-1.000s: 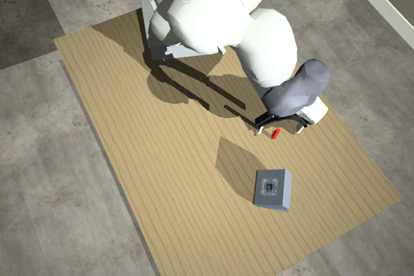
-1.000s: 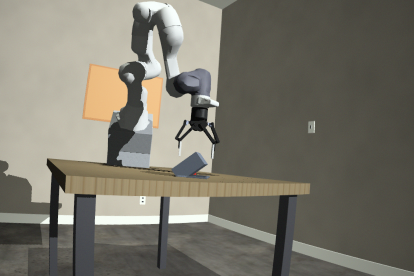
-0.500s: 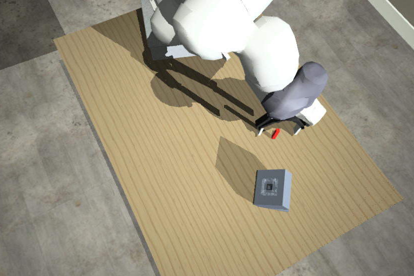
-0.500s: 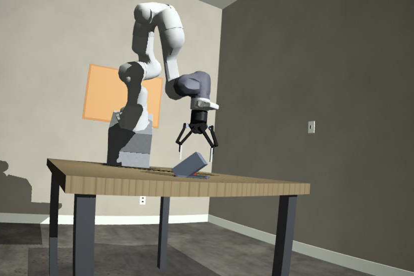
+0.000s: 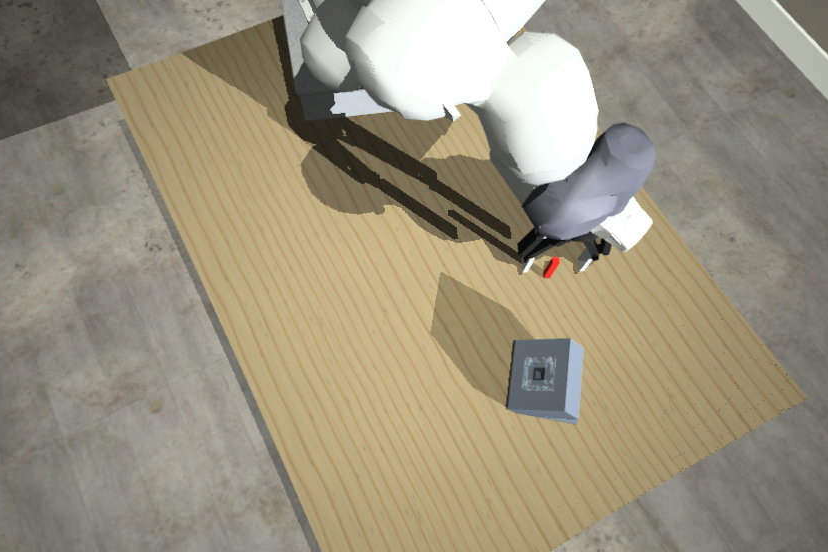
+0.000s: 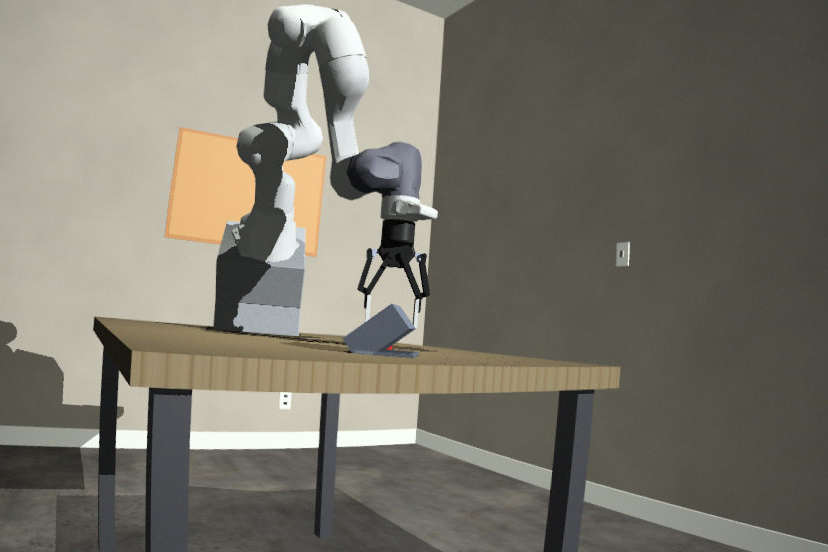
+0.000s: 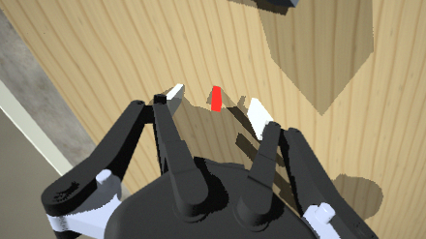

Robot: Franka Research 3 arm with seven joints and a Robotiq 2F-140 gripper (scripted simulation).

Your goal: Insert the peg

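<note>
The red peg is 4 cm below my hand.
</note>
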